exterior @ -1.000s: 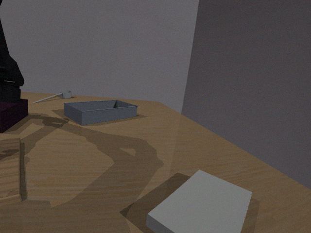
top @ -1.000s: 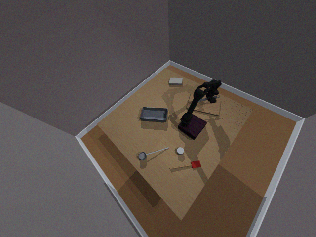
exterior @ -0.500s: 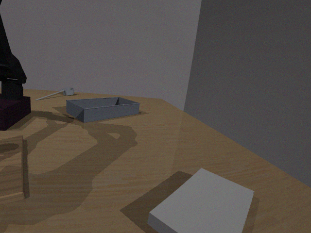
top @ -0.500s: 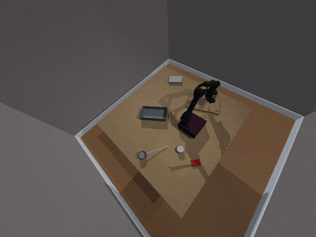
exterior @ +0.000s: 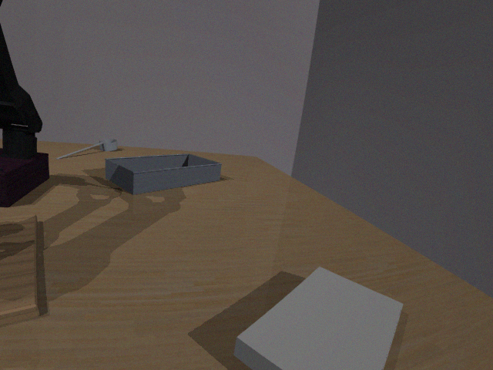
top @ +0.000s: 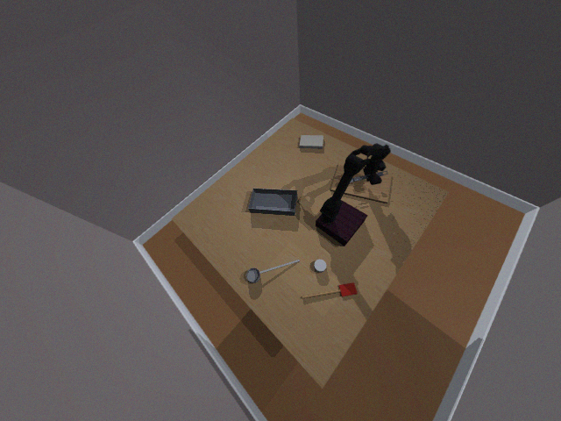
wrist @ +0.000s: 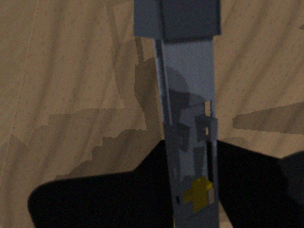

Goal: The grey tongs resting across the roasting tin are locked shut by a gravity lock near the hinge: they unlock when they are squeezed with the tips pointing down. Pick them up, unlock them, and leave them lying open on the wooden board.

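My gripper tip is 40 mm below the yellow lock piece and 10 mm to the right of it. From my gripper tip the other things lie so: roasting tin 500 mm to the left, 380 mm ahead, 20 mm below; then wooden board 40 mm below, 30 mm ahead, 10 mm to the left; then white block 540 mm ahead, 100 mm to the right, 30 mm below.
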